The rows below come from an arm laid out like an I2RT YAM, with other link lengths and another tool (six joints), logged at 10 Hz.
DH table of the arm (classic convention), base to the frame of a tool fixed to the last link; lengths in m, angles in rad. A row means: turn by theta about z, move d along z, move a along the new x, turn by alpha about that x. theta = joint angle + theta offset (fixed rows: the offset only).
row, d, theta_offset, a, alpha
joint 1, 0.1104, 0.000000, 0.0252, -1.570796
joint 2, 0.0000, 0.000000, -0.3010, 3.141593
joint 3, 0.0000, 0.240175, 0.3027, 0.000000
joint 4, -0.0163, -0.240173, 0.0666, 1.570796
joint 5, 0.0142, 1.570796, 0.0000, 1.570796
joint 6, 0.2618, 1.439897, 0.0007, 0.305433
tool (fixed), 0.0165, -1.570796, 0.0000, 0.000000
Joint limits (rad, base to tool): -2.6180..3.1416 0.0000..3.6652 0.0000..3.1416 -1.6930..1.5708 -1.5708..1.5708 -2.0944..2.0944
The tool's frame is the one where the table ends.
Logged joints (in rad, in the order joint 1, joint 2, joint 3, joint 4, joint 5, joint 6), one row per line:
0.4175, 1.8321, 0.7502, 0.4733, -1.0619, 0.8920
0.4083, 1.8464, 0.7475, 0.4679, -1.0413, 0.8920
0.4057, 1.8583, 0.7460, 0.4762, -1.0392, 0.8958
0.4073, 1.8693, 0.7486, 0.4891, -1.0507, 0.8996
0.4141, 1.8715, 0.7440, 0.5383, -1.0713, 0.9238
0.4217, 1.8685, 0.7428, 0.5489, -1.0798, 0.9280
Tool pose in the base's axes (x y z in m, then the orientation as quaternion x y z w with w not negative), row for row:
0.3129, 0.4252, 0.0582, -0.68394, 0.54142, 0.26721, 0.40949
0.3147, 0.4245, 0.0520, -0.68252, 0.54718, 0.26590, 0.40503
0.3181, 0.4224, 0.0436, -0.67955, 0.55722, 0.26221, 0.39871
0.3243, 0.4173, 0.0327, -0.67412, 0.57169, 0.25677, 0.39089
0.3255, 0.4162, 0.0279, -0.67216, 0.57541, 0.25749, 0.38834
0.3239, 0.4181, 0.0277, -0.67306, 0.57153, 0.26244, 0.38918
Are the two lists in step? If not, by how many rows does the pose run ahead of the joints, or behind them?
The pose runs 2 rows behind the joints: the pose in row i belongs to the joints in row i - 2.
